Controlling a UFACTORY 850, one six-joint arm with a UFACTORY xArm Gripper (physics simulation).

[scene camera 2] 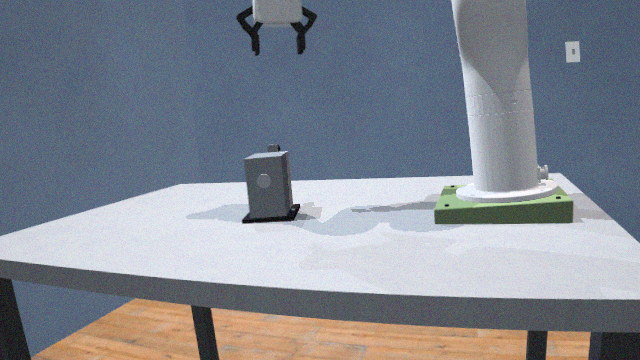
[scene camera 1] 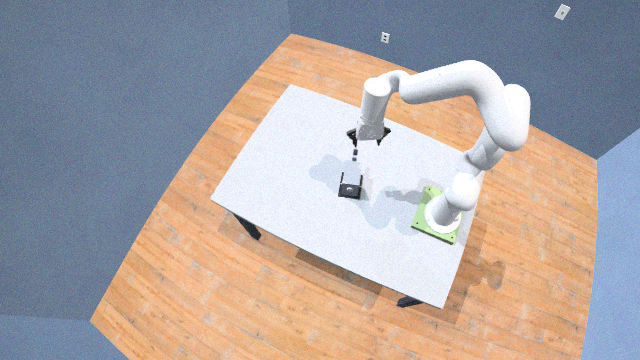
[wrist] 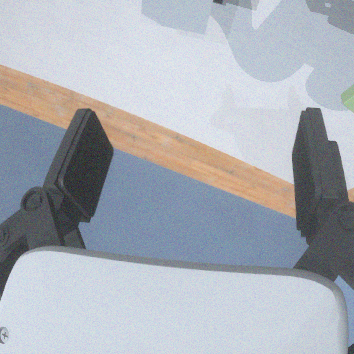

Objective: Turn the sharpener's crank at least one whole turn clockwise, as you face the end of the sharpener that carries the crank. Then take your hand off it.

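Note:
The sharpener (scene camera 1: 350, 191) (scene camera 2: 268, 187) stands upright on the table, a grey box on a black base with a round disc on the face towards scene camera 2. Its crank (scene camera 1: 355, 152) (scene camera 2: 273, 148) is at the far end; its dark handle shows above the body's top in the scene camera 2 view, and the rest is hidden behind the body. My gripper (scene camera 1: 367, 144) (scene camera 2: 278, 52) (wrist: 195, 127) is open and empty, fingers pointing down, high above the sharpener and apart from it. In the wrist view the crank cannot be made out.
The white table (scene camera 1: 280, 150) (scene camera 2: 125, 250) holds the robot's green base plate (scene camera 1: 422, 227) (scene camera 2: 500, 216) right of the sharpener. The arm (scene camera 1: 445, 84) (scene camera 2: 500, 130) rises from it and arches over the table's far side. Blue walls stand behind.

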